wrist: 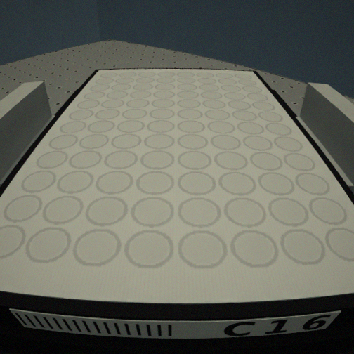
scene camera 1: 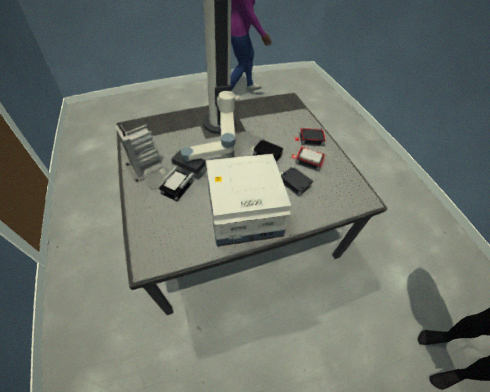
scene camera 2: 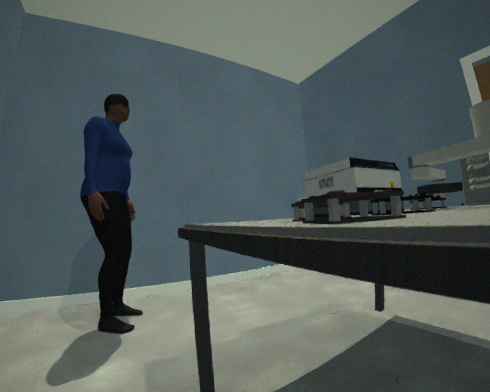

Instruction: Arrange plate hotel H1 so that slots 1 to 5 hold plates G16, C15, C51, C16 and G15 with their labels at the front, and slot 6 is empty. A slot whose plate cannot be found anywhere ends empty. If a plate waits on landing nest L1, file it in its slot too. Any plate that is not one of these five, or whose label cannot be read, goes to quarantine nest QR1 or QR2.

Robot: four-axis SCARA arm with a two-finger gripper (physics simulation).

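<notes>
My gripper [scene camera 1: 176,181] [wrist: 175,101] is shut on plate C16, a white plate [scene camera 1: 173,179] [wrist: 177,200] with round wells. Its fingers press the two long sides. Its label [wrist: 175,324] faces the wrist camera and reads C16. The plate is level, low at a black nest [scene camera 1: 176,195] in front of hotel H1; whether it touches the nest cannot be told. Hotel H1 [scene camera 1: 131,156] [scene camera 2: 467,186] stands at the table's left with several pale plates stacked inside; their labels are unreadable here. Of two red-edged nests at the right, one [scene camera 1: 324,161] bears a white plate [scene camera 1: 311,156]; the other [scene camera 1: 312,135] shows a dark top.
A large white instrument box [scene camera 1: 250,187] [scene camera 2: 352,179] stands mid-table, right of the held plate. A black nest [scene camera 1: 268,149] lies behind it and a dark block [scene camera 1: 297,180] to its right. The arm's column [scene camera 1: 218,65] rises at the back. A person [scene camera 1: 243,47] walks behind the table.
</notes>
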